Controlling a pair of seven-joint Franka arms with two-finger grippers.
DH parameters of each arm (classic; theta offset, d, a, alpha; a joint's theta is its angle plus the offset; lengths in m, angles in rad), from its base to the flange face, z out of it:
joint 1: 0 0.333 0 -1.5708
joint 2: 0 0 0 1.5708
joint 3: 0 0.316 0.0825 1.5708
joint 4: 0 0 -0.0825 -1.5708
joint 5: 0 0.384 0 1.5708
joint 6: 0 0 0.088 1.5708
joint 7: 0 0.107 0 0
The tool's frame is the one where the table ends.
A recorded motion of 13 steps. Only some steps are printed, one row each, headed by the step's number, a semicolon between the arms.
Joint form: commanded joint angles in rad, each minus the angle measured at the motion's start. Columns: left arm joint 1, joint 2, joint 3, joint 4, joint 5, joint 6, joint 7; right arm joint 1, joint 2, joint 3, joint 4, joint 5, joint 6, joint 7.
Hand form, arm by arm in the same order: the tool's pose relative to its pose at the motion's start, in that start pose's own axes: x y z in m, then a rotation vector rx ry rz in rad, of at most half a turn. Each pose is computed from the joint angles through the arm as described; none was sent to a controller.
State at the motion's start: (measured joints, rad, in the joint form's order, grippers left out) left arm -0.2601 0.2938 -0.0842 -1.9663 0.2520 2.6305 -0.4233; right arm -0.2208 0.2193 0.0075 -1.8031 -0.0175 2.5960 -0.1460
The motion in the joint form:
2: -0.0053 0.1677 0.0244 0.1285 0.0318 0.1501 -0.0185; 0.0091 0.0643 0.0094 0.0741 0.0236 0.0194 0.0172
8: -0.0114 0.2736 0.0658 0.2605 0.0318 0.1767 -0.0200; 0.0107 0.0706 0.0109 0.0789 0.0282 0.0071 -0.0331
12: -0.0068 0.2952 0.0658 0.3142 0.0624 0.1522 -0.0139; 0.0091 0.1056 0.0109 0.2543 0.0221 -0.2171 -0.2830
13: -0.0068 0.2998 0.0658 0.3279 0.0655 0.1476 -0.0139; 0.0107 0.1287 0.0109 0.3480 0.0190 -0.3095 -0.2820
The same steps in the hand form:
2: 0.0276 0.0029 0.0470 -0.0359 0.1030 -0.0058; 0.0173 -0.0088 0.0131 0.0203 0.0324 0.0243
8: 0.0575 -0.0115 0.0696 -0.0226 0.1556 -0.0308; 0.0166 -0.0109 0.0166 0.0262 0.0199 -0.0245
12: 0.0704 -0.0128 0.0677 -0.0032 0.1694 -0.0049; 0.0487 -0.0045 -0.0068 0.0446 -0.0583 -0.2791
13: 0.0740 -0.0124 0.0663 -0.0014 0.1746 -0.0032; 0.0654 -0.0027 -0.0206 0.0499 -0.0795 -0.2817

